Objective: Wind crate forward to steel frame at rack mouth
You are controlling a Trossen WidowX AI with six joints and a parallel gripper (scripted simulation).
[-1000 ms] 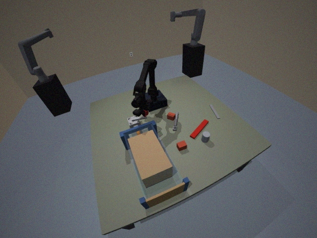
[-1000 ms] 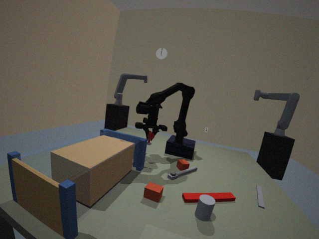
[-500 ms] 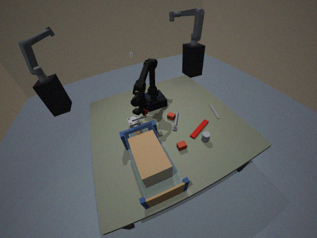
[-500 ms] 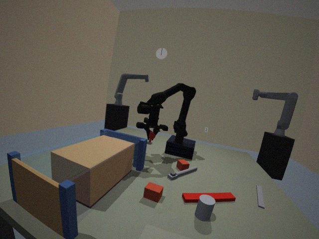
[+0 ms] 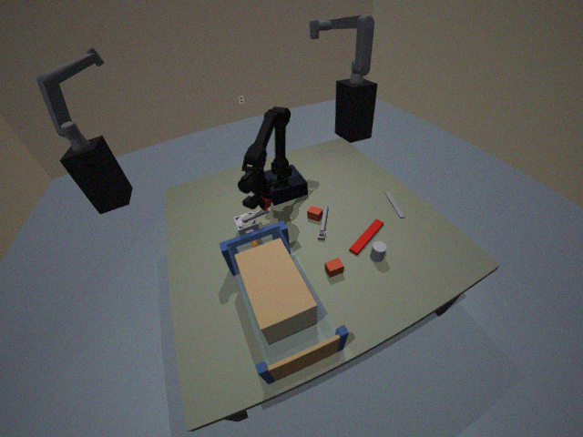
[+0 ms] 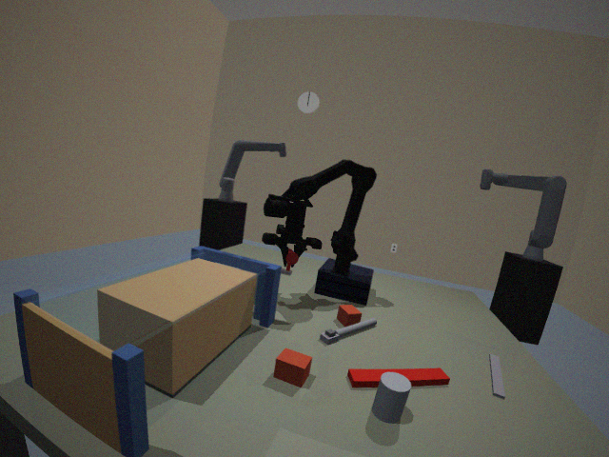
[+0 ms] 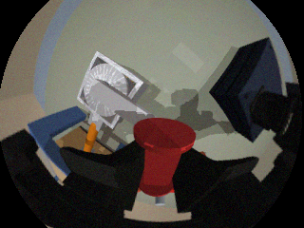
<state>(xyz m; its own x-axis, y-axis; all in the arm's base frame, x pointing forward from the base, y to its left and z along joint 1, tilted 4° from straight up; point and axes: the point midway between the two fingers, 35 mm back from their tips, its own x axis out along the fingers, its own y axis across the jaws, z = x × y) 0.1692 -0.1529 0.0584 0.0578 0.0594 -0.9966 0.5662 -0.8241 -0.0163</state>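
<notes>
Right now the hand winch is 11 cm to the right of my gripper tip and 8 cm below it. Round my gripper tip: red knob 2 cm above; then winch handle 4 cm to the right, 1 cm below; then red bar 38 cm to the left, 27 cm ahead, 11 cm below.
</notes>
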